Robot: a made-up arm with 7 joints. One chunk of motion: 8 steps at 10 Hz.
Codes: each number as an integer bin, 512 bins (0 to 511) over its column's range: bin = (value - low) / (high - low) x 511, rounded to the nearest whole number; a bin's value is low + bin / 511 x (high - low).
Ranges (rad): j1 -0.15..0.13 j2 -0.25..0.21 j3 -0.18..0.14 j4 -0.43..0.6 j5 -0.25..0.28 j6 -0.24..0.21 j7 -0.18..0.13
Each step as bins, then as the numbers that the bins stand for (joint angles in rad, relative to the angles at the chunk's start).
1 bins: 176 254 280 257 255 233 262
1 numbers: -0.0536 -0.0214 -0.0047 0.0880 0.0145 -0.0348 -0.0211
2 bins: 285 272 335 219 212 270 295
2 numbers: 0.0062 -0.0051 0.0298 0.0114 -0.0301 -0.0022 -0.0010
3 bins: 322 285 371 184 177 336 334
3 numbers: 0.0264 0.0066 0.0523 -0.0591 -0.0664 0.0559 0.0226
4 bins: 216 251 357 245 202 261 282
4 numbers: -0.0316 -0.0241 0.0436 0.0638 -0.0405 -0.0102 -0.0089
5 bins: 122 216 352 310 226 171 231
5 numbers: -0.0832 -0.0556 0.0404 0.1949 -0.0156 -0.0894 -0.0399
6 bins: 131 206 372 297 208 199 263
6 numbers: -0.0782 -0.0646 0.0530 0.1686 -0.0343 -0.0648 -0.0205
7 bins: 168 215 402 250 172 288 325
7 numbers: -0.0579 -0.0565 0.0717 0.0739 -0.0716 0.0136 0.0172
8 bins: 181 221 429 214 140 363 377
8 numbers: -0.0508 -0.0511 0.0886 0.0014 -0.1048 0.0797 0.0487
